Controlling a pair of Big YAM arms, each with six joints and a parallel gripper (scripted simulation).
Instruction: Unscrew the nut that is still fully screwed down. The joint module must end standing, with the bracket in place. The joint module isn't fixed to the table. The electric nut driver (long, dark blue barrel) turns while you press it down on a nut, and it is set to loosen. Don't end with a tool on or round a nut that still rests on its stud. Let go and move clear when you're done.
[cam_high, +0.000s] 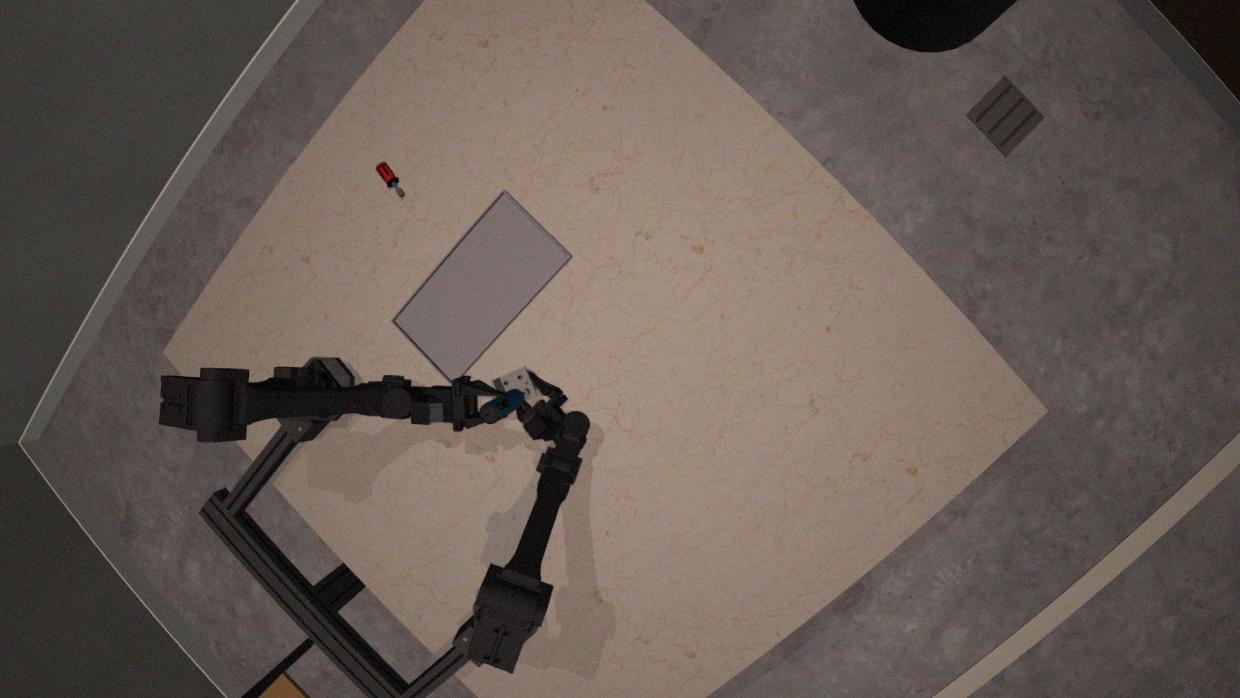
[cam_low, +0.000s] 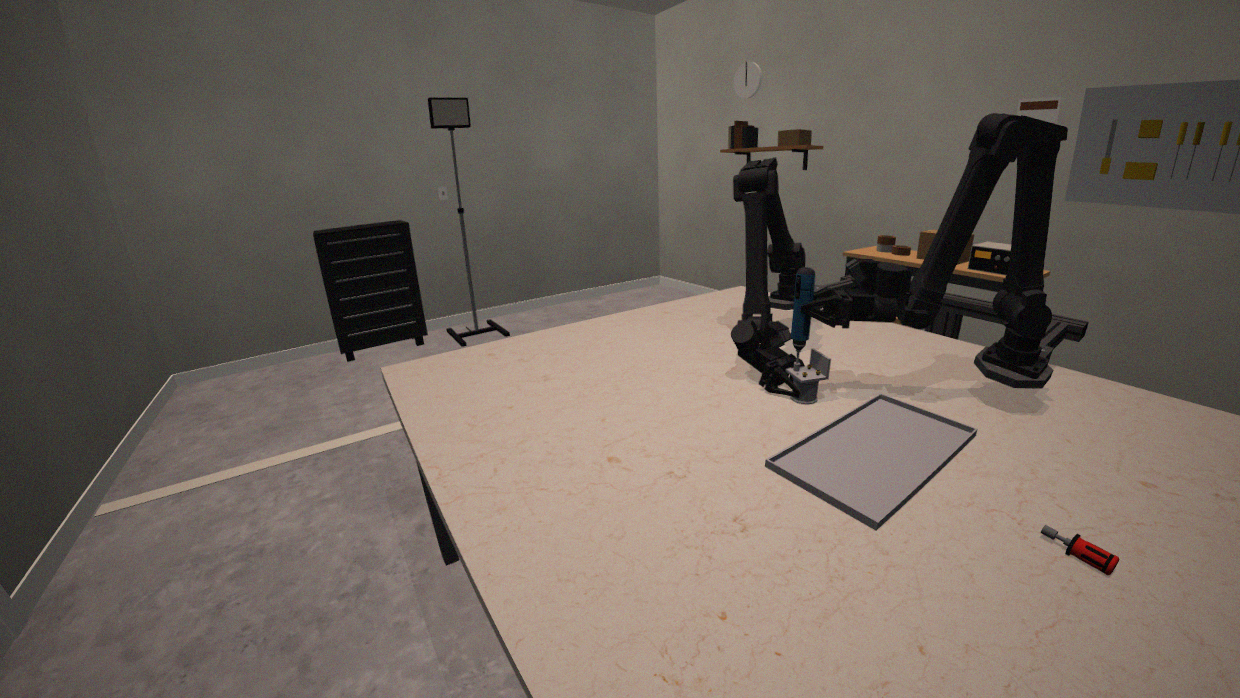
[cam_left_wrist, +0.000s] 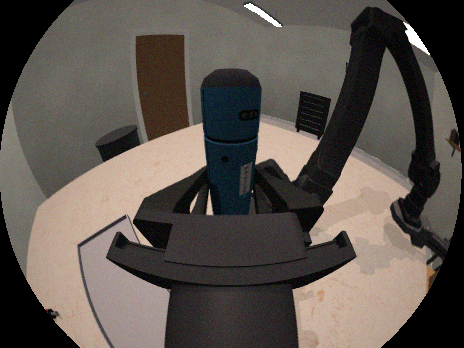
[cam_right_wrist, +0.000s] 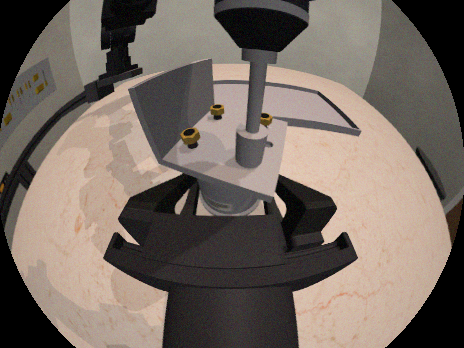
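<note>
My right gripper is now 10 mm below the joint module. Also, from my right hand: flat grey tray: 240 mm to the left, 50 mm ahead, 20 mm below; then red-handled screwdriver: 580 mm to the left, 50 mm ahead, 10 mm below; then grey bracket: 50 mm above.
</note>
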